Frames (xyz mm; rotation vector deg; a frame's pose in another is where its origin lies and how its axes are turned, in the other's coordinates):
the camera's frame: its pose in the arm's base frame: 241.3 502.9 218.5 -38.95 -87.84 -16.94
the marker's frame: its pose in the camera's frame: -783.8 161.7 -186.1 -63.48 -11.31 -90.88
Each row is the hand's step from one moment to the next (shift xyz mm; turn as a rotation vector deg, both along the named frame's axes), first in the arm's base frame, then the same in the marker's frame.
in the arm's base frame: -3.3 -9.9 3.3 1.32 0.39 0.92
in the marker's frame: 4.7 5.6 -8.1 -1.20 0.97 0.61
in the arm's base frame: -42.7 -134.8 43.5 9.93 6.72 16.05
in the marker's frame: 62.0 75.9 -110.9 -7.97 14.57 11.21
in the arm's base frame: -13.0 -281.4 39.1 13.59 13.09 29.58
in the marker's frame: 46.6 123.7 -251.8 -10.12 25.79 21.53
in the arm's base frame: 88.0 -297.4 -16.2 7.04 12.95 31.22
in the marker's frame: -59.6 95.1 -289.6 -3.42 26.20 22.22
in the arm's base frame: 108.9 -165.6 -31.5 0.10 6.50 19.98
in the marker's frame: -95.5 42.6 -171.3 2.32 16.56 12.73
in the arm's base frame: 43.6 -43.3 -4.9 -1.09 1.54 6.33
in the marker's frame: -39.3 16.9 -44.3 1.89 5.21 3.59
